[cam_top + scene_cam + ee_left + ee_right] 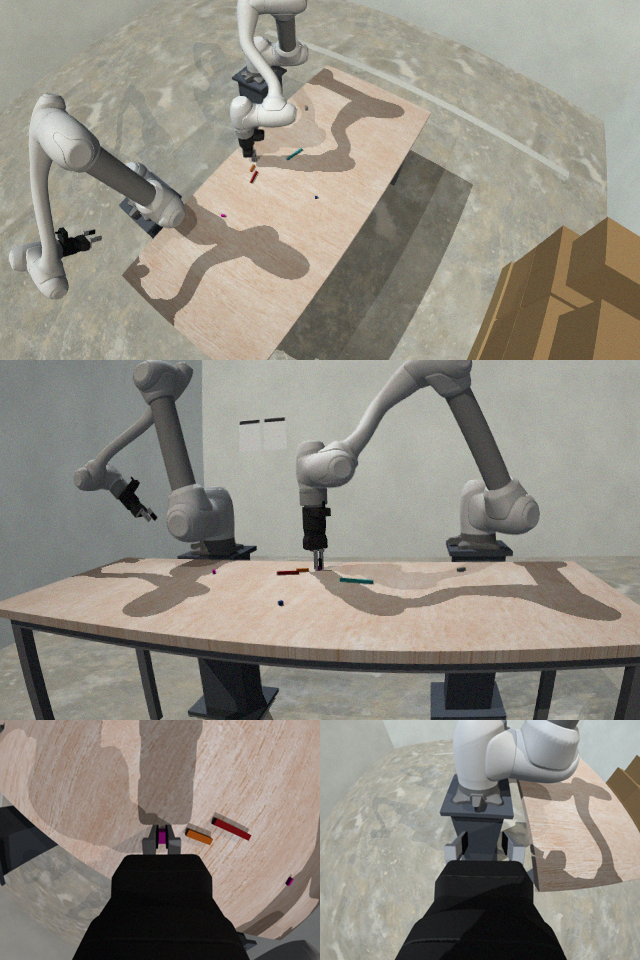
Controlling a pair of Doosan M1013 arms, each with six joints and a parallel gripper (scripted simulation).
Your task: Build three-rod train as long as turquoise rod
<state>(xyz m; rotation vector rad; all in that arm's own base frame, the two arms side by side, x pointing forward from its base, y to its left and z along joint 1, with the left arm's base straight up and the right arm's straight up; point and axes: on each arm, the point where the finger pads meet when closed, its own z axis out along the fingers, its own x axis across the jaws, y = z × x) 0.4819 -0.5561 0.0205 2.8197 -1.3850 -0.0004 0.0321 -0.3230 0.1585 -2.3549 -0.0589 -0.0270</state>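
Observation:
Right now my left hand is 5 cm to the left of the orange rod, 2 cm short of it and 2 cm above it. From my left hand the other things lie so: turquoise rod: 17 cm ahead, 12 cm to the left, 2 cm below; then red rod: 9 cm to the right, 5 cm ahead, 2 cm below; then blue rod: 38 cm ahead, 6 cm to the right, 2 cm below.

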